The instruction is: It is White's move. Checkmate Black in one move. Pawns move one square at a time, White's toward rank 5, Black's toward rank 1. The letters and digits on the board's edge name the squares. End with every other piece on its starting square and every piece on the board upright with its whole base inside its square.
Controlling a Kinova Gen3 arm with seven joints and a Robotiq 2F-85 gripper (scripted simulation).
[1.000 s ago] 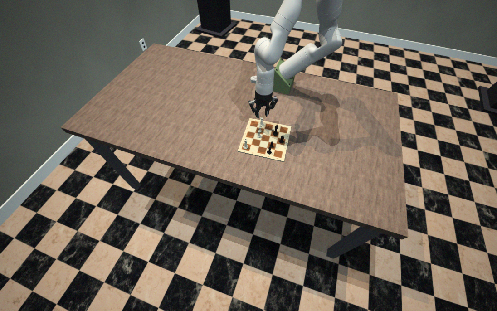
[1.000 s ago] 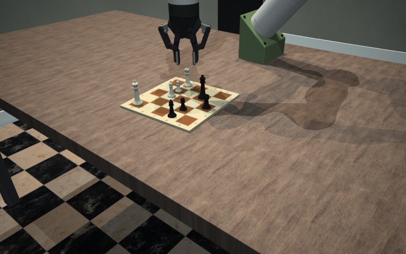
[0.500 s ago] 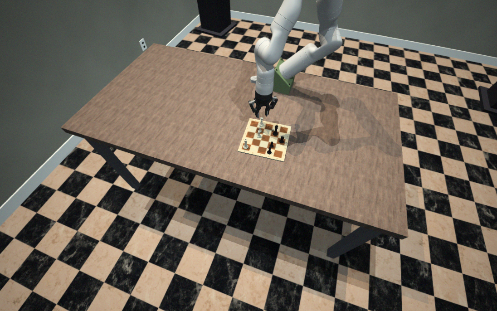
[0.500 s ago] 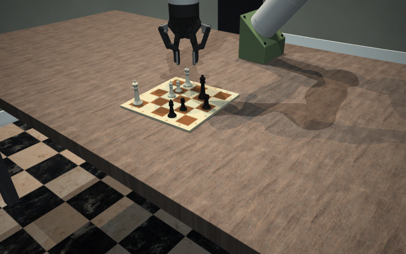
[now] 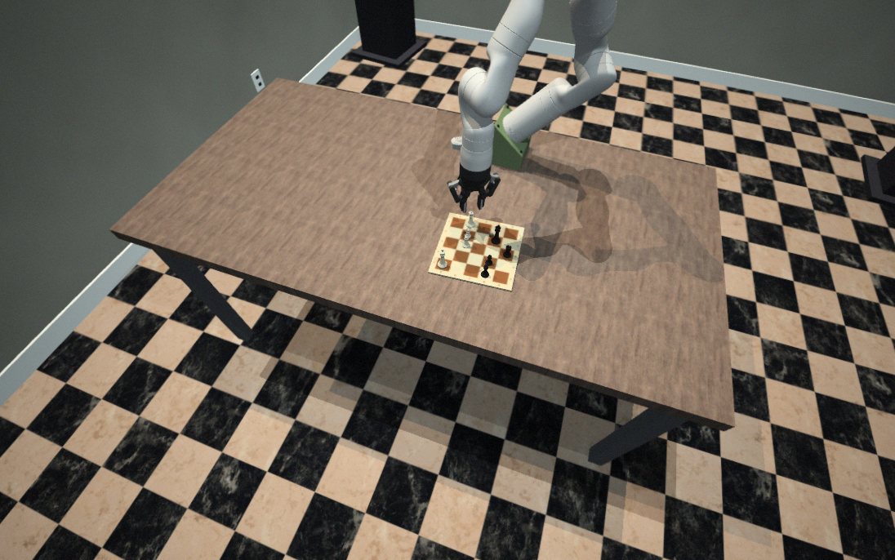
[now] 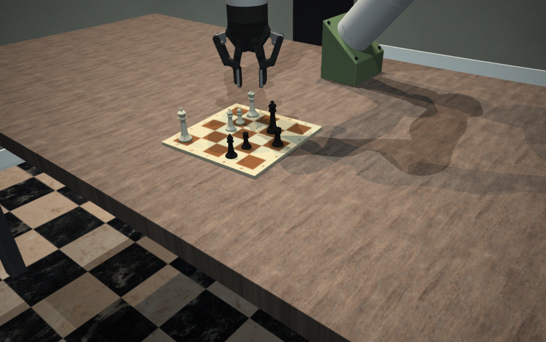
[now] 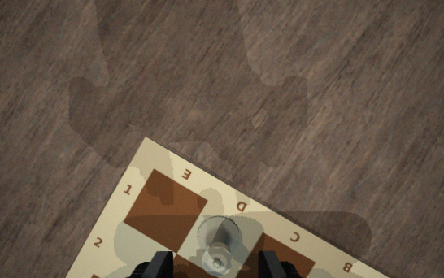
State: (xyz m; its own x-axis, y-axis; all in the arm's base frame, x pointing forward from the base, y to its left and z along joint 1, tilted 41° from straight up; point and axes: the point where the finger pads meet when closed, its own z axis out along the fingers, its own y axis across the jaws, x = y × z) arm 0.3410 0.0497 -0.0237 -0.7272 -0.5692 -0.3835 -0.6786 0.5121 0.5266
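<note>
The white queen is 5 cm below my hand. From my hand the other things lie so: white pawn (7 cm below, 4 cm ahead, 1 cm to the left); then black king (9 cm to the left, 5 cm below, 2 cm ahead); then white bishop (7 cm ahead, 6 cm below, 2 cm to the left).
</note>
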